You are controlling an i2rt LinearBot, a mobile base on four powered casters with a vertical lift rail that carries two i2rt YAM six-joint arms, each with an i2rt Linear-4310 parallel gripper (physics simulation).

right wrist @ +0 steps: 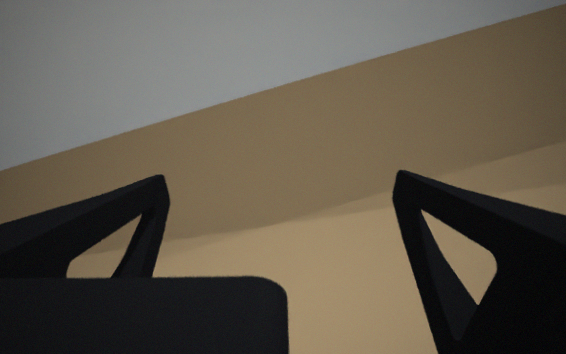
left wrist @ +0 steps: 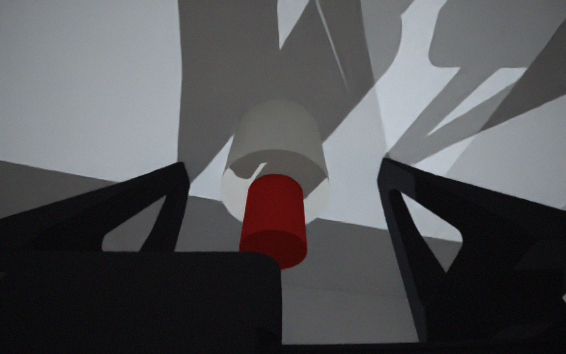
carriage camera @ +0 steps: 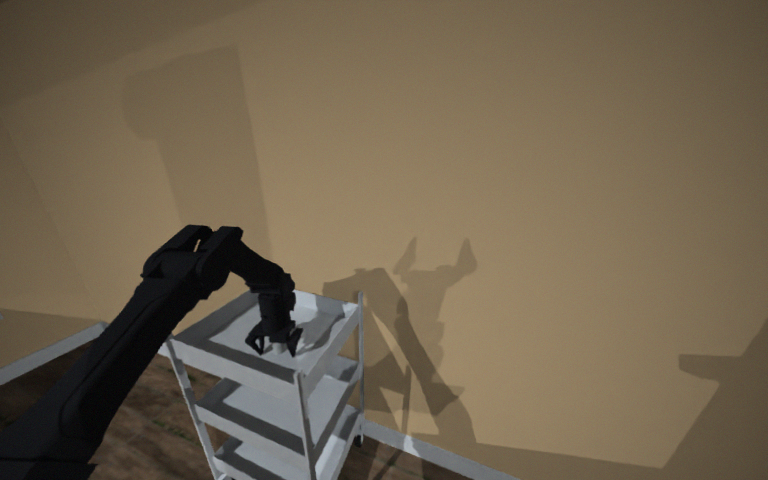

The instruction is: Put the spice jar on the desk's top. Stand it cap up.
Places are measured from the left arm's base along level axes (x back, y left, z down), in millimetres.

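Pixels of known places: left gripper, fingertip midpoint: (left wrist: 282,171) (carriage camera: 277,354); right gripper, fingertip midpoint: (right wrist: 281,185).
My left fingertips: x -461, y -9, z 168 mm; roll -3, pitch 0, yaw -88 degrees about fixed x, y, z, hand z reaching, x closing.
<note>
For each thing: its top centre in the pictures, then the offset to it from my left fingertips.
- spice jar, middle of its top: (left wrist: 272,251) dx -19, dy +1, dz -59 mm
- red cap, middle of its top: (left wrist: 272,251) dx -19, dy +1, dz -59 mm
The spice jar (left wrist: 276,168) has a pale grey body and a red cap (left wrist: 274,219). It stands cap up on the top shelf of a white cart (carriage camera: 273,333). My left gripper (left wrist: 282,171) is open and hangs right over the jar, with a finger on each side and a gap to both. In the carriage view my left gripper (carriage camera: 274,342) points down at the cart top, and a small pale part of the jar (carriage camera: 278,347) shows between its fingers. My right gripper (right wrist: 281,185) is open and empty, facing the tan wall.
The white cart has three shelves and thin corner posts (carriage camera: 360,367). It stands on a wood floor next to a tan wall with a white baseboard (carriage camera: 430,452). Arm shadows fall on the wall.
</note>
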